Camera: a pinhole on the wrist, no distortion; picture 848 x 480 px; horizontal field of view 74.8 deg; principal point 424.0 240.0 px. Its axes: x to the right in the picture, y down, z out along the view. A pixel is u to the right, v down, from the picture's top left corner.
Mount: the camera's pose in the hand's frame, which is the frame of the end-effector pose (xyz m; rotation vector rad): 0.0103 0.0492 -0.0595 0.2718 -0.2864 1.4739
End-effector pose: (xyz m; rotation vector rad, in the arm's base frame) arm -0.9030 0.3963 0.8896 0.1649 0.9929 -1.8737
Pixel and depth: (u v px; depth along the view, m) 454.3 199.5 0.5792
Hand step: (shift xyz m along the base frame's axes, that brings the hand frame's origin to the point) 0.0199 -0.3464 0.3759
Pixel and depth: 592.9 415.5 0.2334
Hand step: 0.1184 -0.0917 0.1309
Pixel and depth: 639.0 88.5 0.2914
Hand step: 0.0634 -0.2477 0.0945
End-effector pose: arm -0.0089 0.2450 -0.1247 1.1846 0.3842 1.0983
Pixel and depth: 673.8 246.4 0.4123
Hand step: 0.2590 -0.2071 0.2230
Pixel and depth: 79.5 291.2 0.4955
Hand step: 0.3836 -0.2070 -0.2634
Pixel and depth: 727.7 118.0 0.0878
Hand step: 0.0143 0.0027 0.0783
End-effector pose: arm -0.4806 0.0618 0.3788 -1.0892 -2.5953 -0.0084
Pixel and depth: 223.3 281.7 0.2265
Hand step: -0.0979 -0.0712 -0.1101
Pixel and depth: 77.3 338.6 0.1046
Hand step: -0.0271 -0.0422 -0.0137
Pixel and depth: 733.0 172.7 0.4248
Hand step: -0.0882 0.1857 -0.3920
